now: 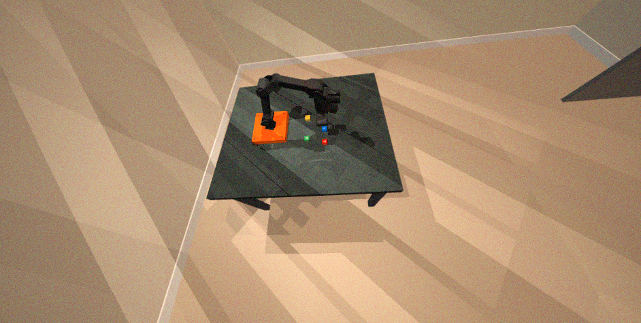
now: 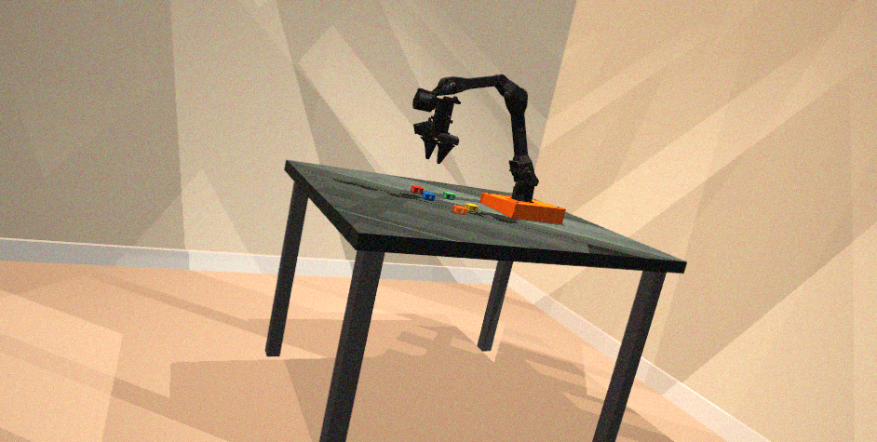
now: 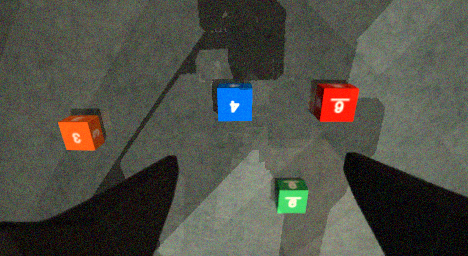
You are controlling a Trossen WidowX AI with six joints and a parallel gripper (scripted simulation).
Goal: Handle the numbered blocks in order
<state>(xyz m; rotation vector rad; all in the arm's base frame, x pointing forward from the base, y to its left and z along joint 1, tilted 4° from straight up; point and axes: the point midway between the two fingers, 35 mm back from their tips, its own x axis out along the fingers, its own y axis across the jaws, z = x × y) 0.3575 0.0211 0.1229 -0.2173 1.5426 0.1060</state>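
Now: the yellow block 14 cm behind my gripper tip, 12 cm below it and 9 cm to the left of it. From my gripper tip the other things lie so: red block: 12 cm below, 8 cm to the right, 1 cm ahead; blue block: 12 cm below, 1 cm to the left, 1 cm behind; green block: 12 cm below, 11 cm behind, 7 cm to the right.
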